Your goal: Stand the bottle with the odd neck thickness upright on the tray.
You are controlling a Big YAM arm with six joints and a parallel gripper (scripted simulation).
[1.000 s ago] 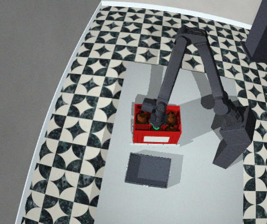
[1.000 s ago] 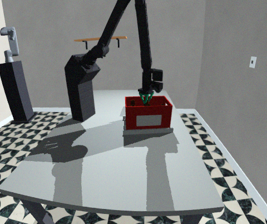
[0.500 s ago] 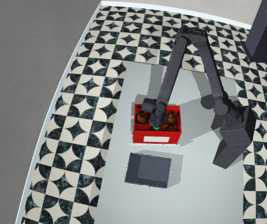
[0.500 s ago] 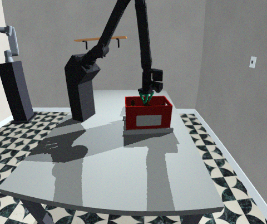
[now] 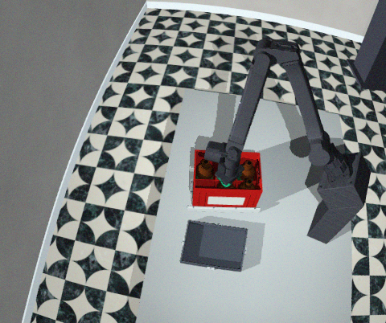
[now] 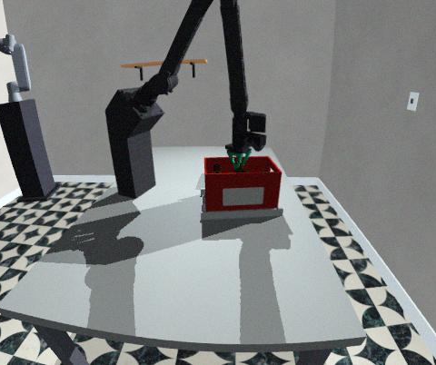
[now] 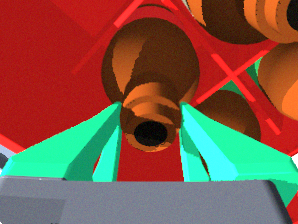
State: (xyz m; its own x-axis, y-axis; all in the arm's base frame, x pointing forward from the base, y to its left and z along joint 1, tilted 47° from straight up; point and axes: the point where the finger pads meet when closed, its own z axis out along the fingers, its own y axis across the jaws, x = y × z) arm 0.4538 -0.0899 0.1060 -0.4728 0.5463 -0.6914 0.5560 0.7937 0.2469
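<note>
Right now my hand is 70 mm above the crate, 40 mm to the left of it and 10 mm past it. The rest, counted from my hand: dark grey tray (220 mm to the left, 140 mm below, 60 mm ahead); then glass bottle (90 mm to the right, 60 mm below).
</note>
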